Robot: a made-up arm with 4 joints. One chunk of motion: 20 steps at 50 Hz.
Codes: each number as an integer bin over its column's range. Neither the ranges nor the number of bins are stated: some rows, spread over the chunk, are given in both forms.
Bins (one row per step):
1: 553 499 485 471 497 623
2: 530 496 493 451 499 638
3: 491 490 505 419 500 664
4: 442 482 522 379 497 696
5: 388 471 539 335 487 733
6: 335 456 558 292 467 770
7: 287 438 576 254 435 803
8: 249 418 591 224 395 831
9: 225 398 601 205 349 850
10: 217 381 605 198 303 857
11: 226 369 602 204 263 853
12: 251 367 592 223 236 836
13: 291 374 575 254 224 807
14: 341 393 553 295 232 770
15: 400 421 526 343 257 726
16: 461 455 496 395 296 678
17: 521 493 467 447 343 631
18: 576 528 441 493 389 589
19: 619 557 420 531 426 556
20: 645 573 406 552 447 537
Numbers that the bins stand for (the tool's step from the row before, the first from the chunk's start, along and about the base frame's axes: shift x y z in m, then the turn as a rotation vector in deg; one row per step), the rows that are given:
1: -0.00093 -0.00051 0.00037 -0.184 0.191 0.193
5: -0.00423 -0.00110 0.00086 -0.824 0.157 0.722
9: -0.00750 -0.00263 0.00141 -1.436 -0.312 1.284
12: -0.00697 -0.00329 0.00133 -1.351 -0.697 1.217
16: -0.00277 -0.00144 0.00047 -0.542 -0.493 0.458
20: 0.00091 0.00105 -0.00034 0.197 0.021 -0.220
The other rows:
2: -0.00139 -0.00057 0.00044 -0.278 0.198 0.265
3: -0.00217 -0.00070 0.00055 -0.429 0.202 0.390
4: -0.00315 -0.00087 0.00070 -0.617 0.191 0.544
6: -0.00529 -0.00141 0.00103 -1.026 0.089 0.900
7: -0.00625 -0.00179 0.00119 -1.205 -0.020 1.058
8: -0.00702 -0.00221 0.00132 -1.346 -0.156 1.193
10: -0.00766 -0.00299 0.00145 -1.468 -0.469 1.318
11: -0.00748 -0.00324 0.00142 -1.440 -0.605 1.298
13: -0.00617 -0.00314 0.00118 -1.205 -0.738 1.077
14: -0.00517 -0.00274 0.00098 -1.012 -0.710 0.900
15: -0.00399 -0.00215 0.00074 -0.786 -0.625 0.688
17: -0.00157 -0.00064 0.00021 -0.297 -0.333 0.232
18: -0.00047 0.00010 -0.00003 -0.081 -0.176 0.030
19: 0.00039 0.00071 -0.00022 0.098 -0.050 -0.129

